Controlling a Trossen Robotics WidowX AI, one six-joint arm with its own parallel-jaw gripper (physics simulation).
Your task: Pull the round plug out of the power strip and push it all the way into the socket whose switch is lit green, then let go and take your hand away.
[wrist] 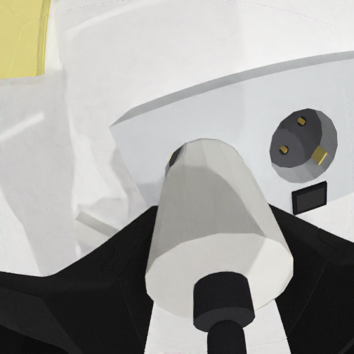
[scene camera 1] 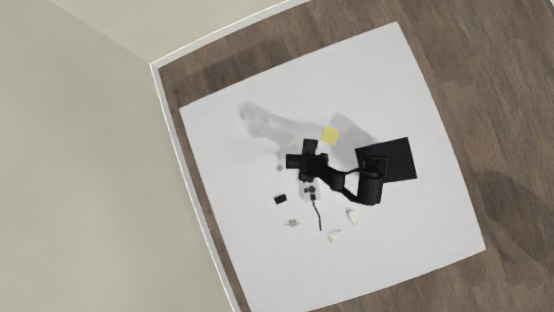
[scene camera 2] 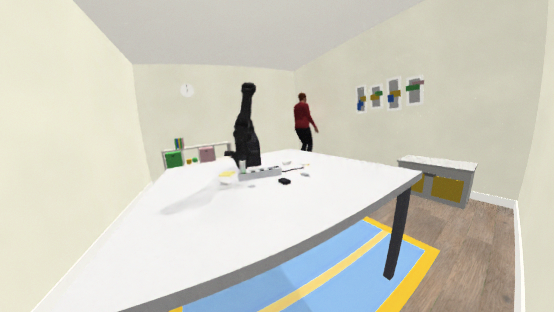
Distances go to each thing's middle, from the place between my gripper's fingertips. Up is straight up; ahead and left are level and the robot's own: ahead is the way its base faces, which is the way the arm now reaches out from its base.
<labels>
Right now the round white plug point(wrist: 217, 254) is 10 mm behind my hand and 10 mm above it.
</labels>
